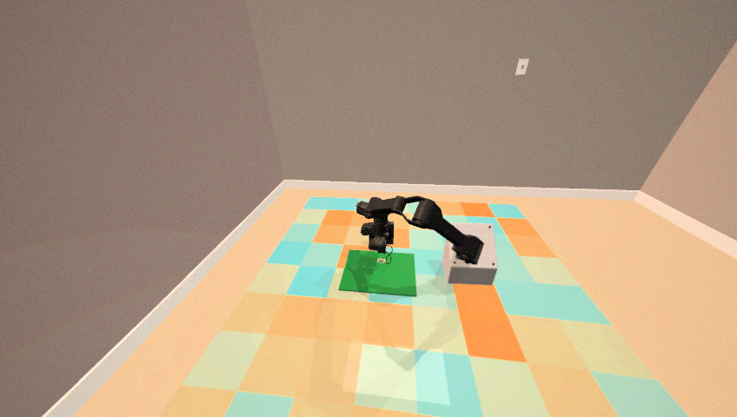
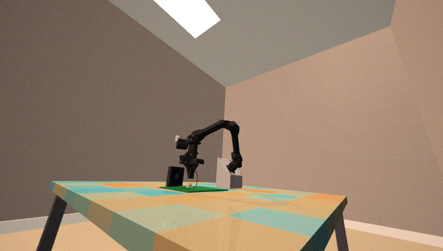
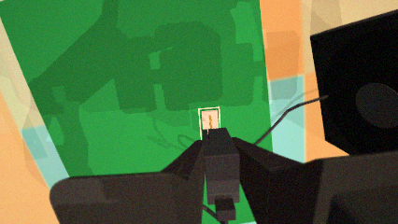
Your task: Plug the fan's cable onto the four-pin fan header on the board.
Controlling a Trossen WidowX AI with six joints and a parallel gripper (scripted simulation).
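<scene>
My gripper tip is now 1 cm past the green board, 6 cm to the right of it and 8 cm above it. From my gripper tip the other things lie so: black plug: 1 cm behind, 1 cm above; then black fan: 2 cm ahead, 12 cm to the right, 1 cm below.
</scene>
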